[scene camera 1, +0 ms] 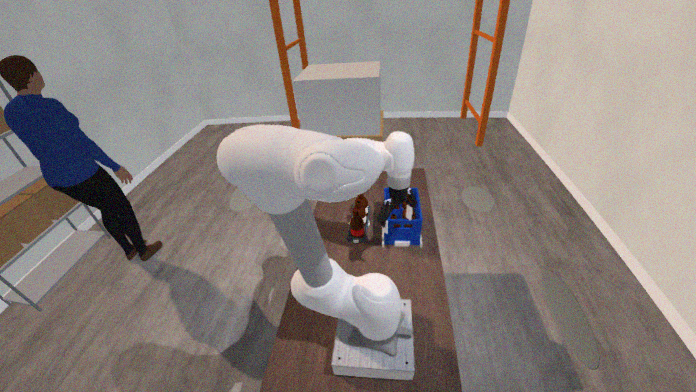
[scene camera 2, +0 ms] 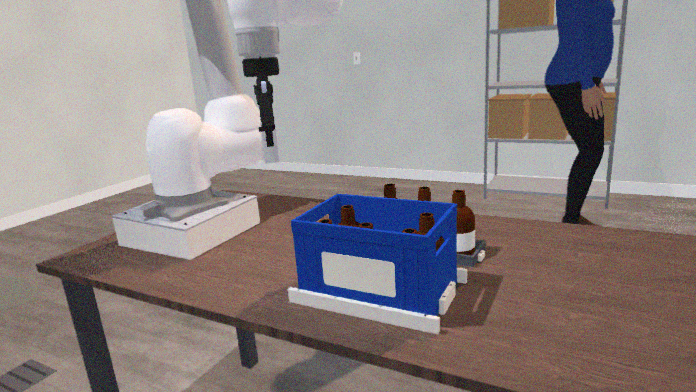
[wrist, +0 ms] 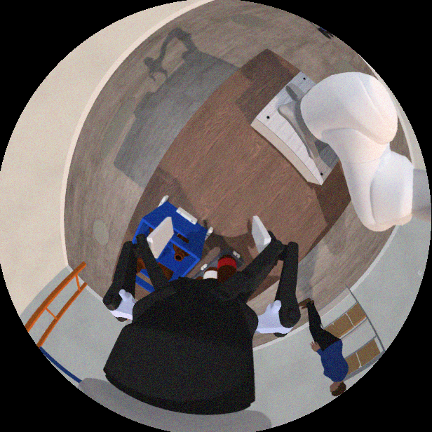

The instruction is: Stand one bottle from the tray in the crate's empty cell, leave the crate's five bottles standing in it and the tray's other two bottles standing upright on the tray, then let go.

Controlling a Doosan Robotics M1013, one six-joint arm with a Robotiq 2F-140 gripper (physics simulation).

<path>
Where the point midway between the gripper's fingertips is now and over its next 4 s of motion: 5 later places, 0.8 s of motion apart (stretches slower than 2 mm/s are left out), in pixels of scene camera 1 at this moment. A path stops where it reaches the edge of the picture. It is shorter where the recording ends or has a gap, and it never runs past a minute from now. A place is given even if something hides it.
My gripper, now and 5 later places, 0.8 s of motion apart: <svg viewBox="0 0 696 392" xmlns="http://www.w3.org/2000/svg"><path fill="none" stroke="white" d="M397 225L405 193L404 188L403 188L399 186L399 186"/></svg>
</path>
